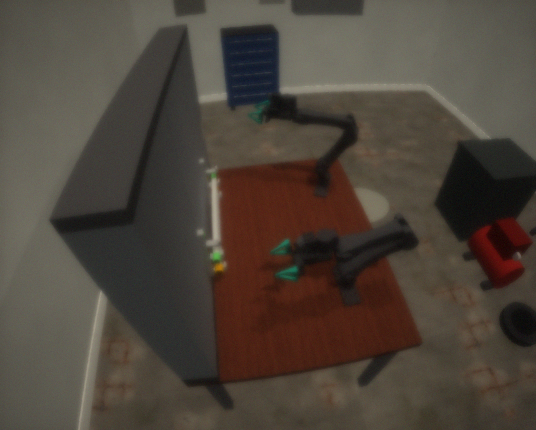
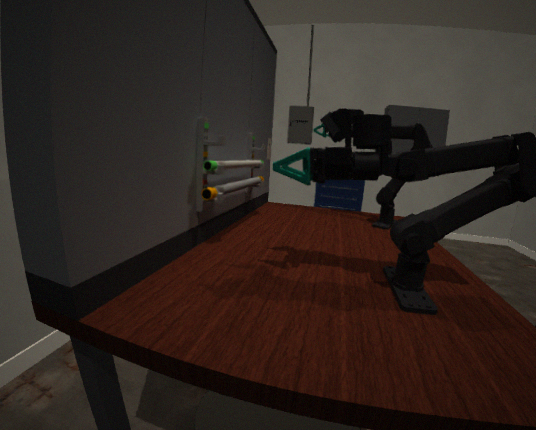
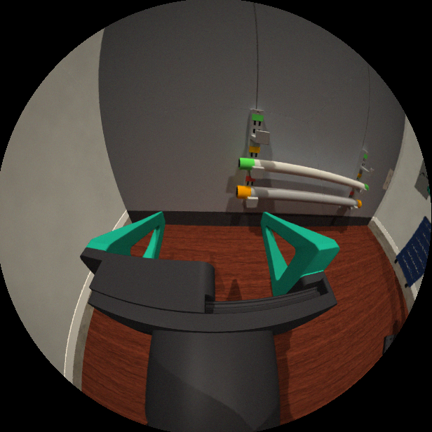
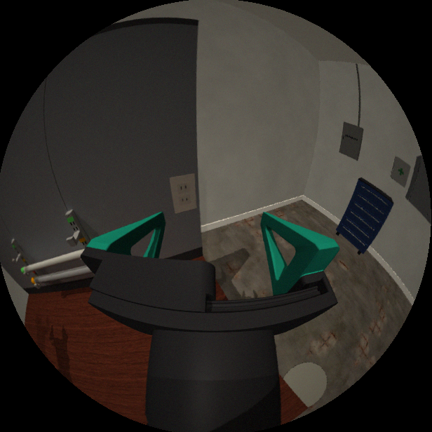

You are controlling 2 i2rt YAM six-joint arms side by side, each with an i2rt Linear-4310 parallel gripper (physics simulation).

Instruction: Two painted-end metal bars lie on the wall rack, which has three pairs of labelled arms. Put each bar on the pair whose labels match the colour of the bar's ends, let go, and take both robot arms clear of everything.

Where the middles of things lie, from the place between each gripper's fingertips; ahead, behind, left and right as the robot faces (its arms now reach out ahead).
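The green-ended bar (image 3: 243, 163) is 160 mm ahead of my right hand, 530 mm to the left of it and 170 mm below it. From that same right hand, the orange-ended bar (image 3: 241, 191) is also 160 mm ahead and 530 mm to the left, but 250 mm below.
Counting from my left hand instead, I get the green-ended bar 270 mm to the right, 220 mm ahead and 10 mm below, and the orange-ended bar 280 mm to the right, 220 mm ahead and 80 mm below. By its middle, the green-ended bar is nearer to my left hand than to my right hand. The orange-ended bar, too, is nearer to my left hand than to my right hand, going by its middle.
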